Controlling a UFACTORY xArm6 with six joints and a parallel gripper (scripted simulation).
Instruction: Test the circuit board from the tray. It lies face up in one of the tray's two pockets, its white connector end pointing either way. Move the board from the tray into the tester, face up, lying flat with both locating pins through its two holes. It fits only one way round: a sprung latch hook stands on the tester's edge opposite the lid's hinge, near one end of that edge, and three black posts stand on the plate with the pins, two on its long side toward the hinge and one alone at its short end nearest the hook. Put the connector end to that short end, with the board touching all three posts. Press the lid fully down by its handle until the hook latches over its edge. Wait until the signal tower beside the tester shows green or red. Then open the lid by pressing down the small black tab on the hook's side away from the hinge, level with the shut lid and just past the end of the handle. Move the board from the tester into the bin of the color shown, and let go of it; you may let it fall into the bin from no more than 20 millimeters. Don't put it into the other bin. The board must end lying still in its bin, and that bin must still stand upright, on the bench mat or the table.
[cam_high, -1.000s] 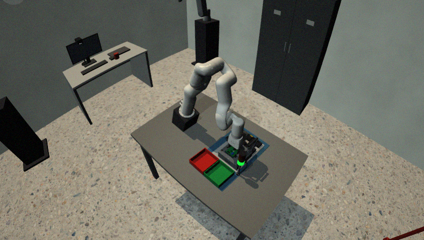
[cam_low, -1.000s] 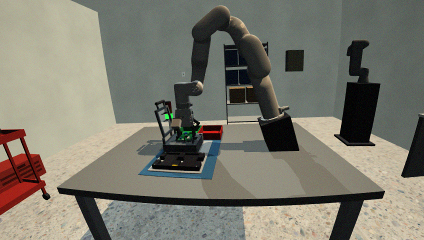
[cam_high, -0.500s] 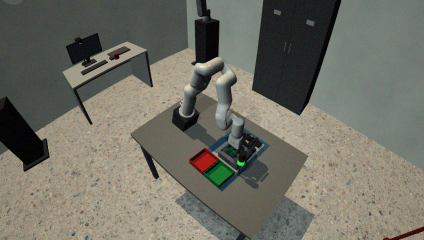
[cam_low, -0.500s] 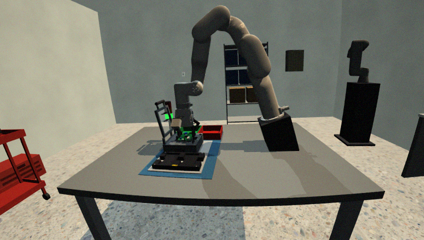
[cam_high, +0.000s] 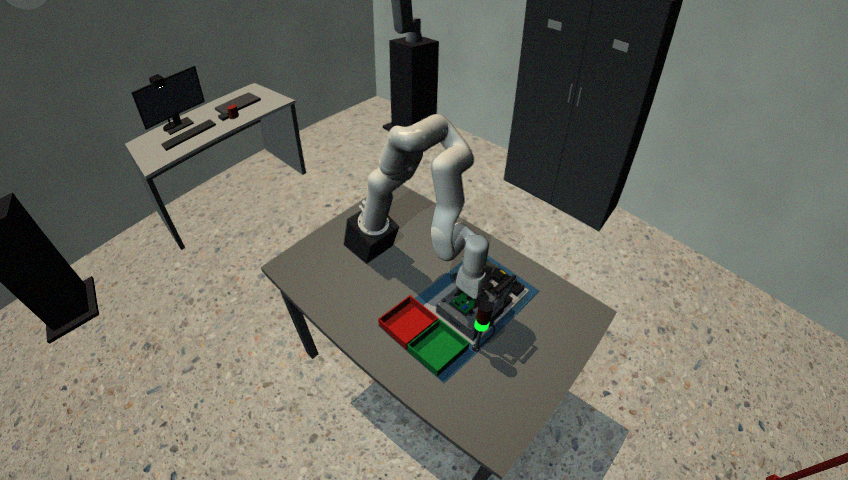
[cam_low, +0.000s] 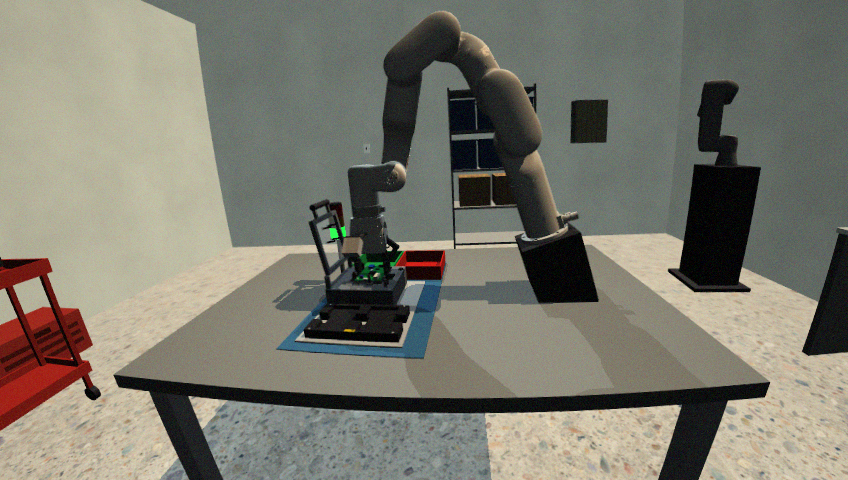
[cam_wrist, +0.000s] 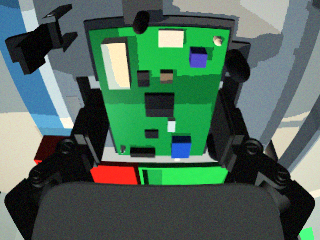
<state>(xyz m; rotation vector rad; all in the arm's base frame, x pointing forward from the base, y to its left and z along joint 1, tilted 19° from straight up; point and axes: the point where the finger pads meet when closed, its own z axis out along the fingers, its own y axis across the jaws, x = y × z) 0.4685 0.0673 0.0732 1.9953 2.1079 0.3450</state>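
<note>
My hand is 1 cm above the green circuit board. The rest, counted from my hand: tester lid 12 cm ahead, 1 cm to the left, 10 cm above; then tester plate 1 cm ahead, 1 cm to the left, 1 cm below; then black latch hook 7 cm behind, 5 cm to the left, 1 cm above.
</note>
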